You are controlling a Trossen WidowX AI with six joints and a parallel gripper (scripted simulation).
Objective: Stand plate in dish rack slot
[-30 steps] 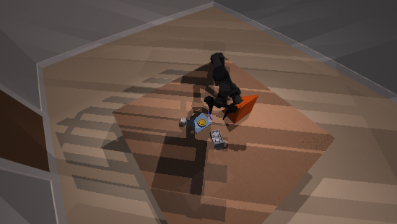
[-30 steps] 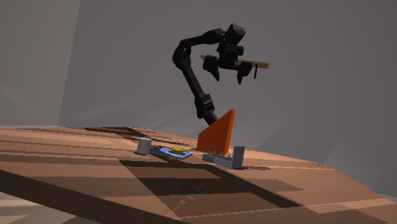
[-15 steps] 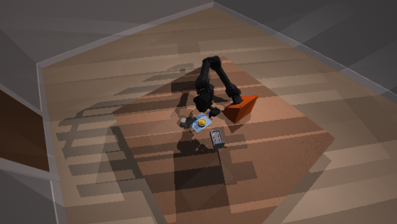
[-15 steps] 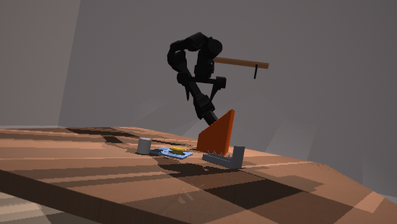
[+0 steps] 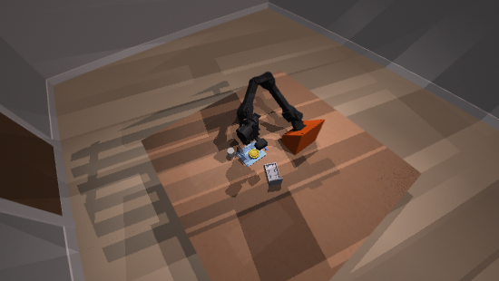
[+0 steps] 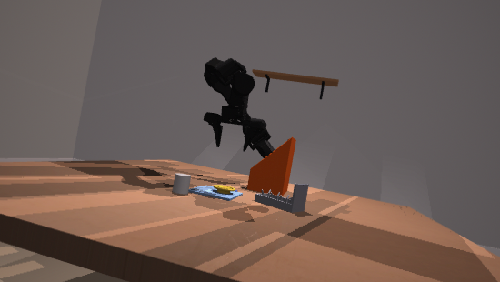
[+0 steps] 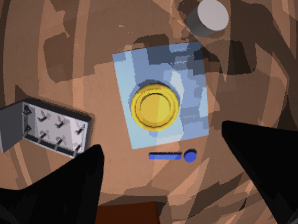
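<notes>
Now: the yellow plate 12 cm below my gripper tip and 1 cm behind it. Round my gripper tip: blue mat (14 cm below, 2 cm to the right, 1 cm behind); white cylinder (12 cm below, 11 cm to the right, 9 cm ahead); blue spoon (14 cm below, 11 cm behind, 2 cm to the right).
</notes>
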